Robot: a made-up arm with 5 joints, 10 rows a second.
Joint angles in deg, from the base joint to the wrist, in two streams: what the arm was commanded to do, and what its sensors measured. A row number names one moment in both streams.
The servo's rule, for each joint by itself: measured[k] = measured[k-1] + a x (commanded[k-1-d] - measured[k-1]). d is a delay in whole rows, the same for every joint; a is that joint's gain. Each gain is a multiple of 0.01, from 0.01 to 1. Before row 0 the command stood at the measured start. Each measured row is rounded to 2 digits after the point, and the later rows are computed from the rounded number. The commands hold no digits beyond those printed.
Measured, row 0:
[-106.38 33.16 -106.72 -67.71 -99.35]
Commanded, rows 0 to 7:
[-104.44 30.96 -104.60 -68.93 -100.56]
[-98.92 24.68 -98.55 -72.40 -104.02]
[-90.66 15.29 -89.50 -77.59 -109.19]
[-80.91 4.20 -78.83 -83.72 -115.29]
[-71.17 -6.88 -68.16 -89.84 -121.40]
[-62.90 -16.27 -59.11 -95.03 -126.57]
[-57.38 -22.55 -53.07 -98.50 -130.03]
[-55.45 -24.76 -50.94 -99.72 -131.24]
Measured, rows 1 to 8:
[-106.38 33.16 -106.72 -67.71 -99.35]
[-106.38 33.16 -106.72 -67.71 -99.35]
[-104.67 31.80 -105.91 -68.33 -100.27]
[-99.61 27.39 -103.11 -70.41 -103.12]
[-91.73 19.89 -97.94 -74.07 -107.73]
[-82.21 10.16 -90.68 -78.99 -113.48]
[-72.49 -0.40 -82.12 -84.52 -119.50]
[-64.05 -10.24 -73.38 -89.88 -124.87]
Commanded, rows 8 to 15:
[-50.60 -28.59 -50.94 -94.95 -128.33]
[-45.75 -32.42 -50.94 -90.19 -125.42]
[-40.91 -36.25 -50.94 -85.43 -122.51]
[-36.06 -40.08 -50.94 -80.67 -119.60]
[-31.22 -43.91 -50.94 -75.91 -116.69]
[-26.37 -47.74 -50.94 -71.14 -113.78]
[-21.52 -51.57 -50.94 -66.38 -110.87]
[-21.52 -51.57 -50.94 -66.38 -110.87]
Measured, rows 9 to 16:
[-58.18 -17.87 -65.66 -94.28 -128.79]
[-55.78 -22.14 -60.07 -97.05 -130.65]
[-51.22 -26.14 -56.60 -95.98 -128.89]
[-46.41 -30.03 -54.45 -93.03 -126.25]
[-41.57 -33.89 -53.12 -89.15 -123.41]
[-36.72 -37.73 -52.29 -84.83 -120.51]
[-31.88 -41.56 -51.78 -80.28 -117.61]
[-27.03 -45.39 -51.46 -75.62 -114.70]

